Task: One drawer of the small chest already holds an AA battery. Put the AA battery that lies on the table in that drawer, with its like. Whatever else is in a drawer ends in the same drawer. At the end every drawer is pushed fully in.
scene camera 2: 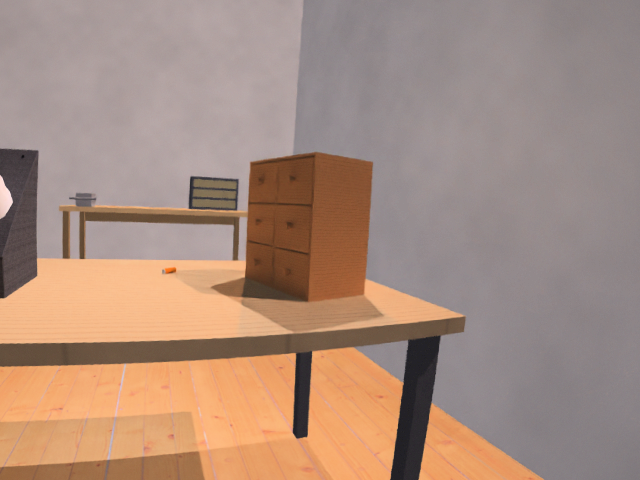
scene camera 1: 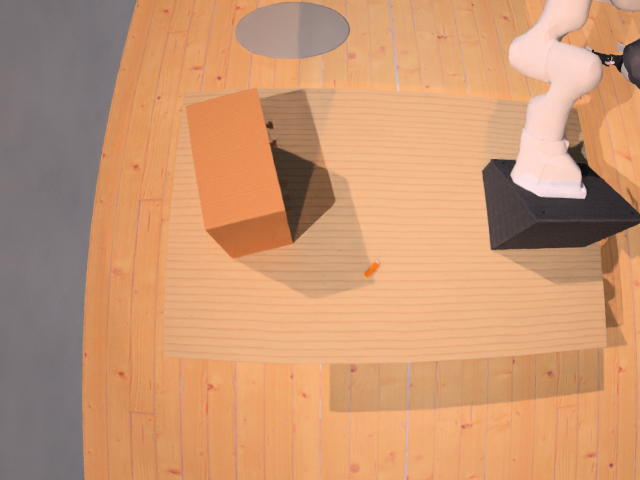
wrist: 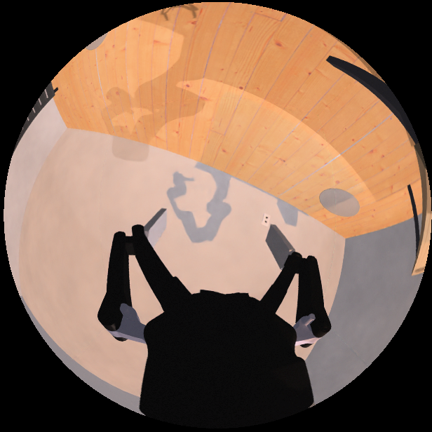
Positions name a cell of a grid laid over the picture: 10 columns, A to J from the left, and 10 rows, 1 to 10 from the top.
Note:
I see my gripper (wrist: F6) and a small brown chest (scene camera 1: D5).
The small brown chest shows as well in scene camera 2 (scene camera 2: F5). The wrist view does not show the small brown chest: it is out of frame.

